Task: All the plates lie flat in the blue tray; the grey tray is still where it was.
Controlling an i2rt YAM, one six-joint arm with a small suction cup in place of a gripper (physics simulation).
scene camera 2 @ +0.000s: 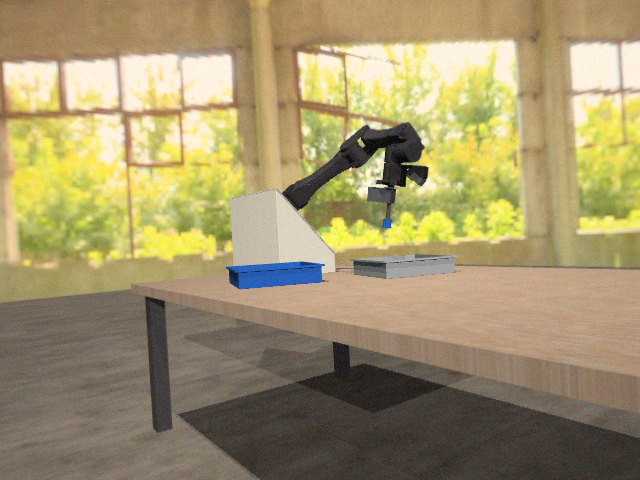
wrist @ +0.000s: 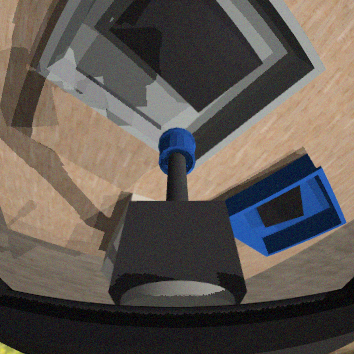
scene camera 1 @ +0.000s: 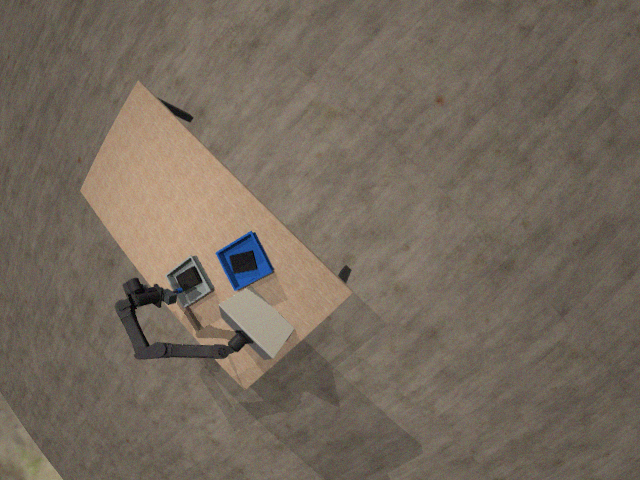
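Pixels of known places: end effector, tool point: (scene camera 2: 386,227) (wrist: 176,144) (scene camera 1: 180,290); arm's base, origin of the base link: (scene camera 2: 276,219) (scene camera 1: 244,335).
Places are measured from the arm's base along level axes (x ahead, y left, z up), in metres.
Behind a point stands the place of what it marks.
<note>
A black plate (scene camera 1: 188,277) @(x 0.443, y 0.197, z -0.162 m) (wrist: 200,55) @(x 0.437, y 0.197, z -0.162 m) lies in the grey tray (scene camera 1: 203,269) @(x 0.420, y 0.099, z -0.189 m) (scene camera 2: 405,268) @(x 0.521, y 0.148, z -0.173 m) (wrist: 320,68) @(x 0.513, y 0.084, z -0.147 m). Another black plate (scene camera 1: 242,261) @(x 0.297, y -0.135, z -0.184 m) (wrist: 282,206) @(x 0.297, y -0.138, z -0.183 m) lies in the blue tray (scene camera 1: 263,253) @(x 0.252, y -0.261, z -0.176 m) (scene camera 2: 276,277) @(x 0.387, y -0.189, z -0.174 m) (wrist: 333,220) @(x 0.349, y -0.282, z -0.162 m). Both plates look flat; whether more lie beneath them I cannot tell. In the second scene view the tray walls hide the plates. My suction cup (scene camera 1: 178,290) (scene camera 2: 386,223) (wrist: 177,145) is blue and points down, well above the table by the grey tray. It is open, with no plate on it.
The arm's pale wedge-shaped base (scene camera 1: 258,322) @(x 0.007, y -0.099, z -0.014 m) (scene camera 2: 255,229) @(x 0.033, y -0.096, z -0.034 m) stands on the table (scene camera 1: 155,170) @(x 1.084, y -0.017, z -0.197 m) (scene camera 2: 491,310) @(x 1.049, y -0.136, z -0.197 m), close to the blue tray. The dark arm (scene camera 1: 180,351) @(x 0.123, y 0.165, z 0.193 m) (scene camera 2: 330,167) @(x 0.139, y 0.156, z 0.170 m) reaches out past the table edge in the first scene view.
</note>
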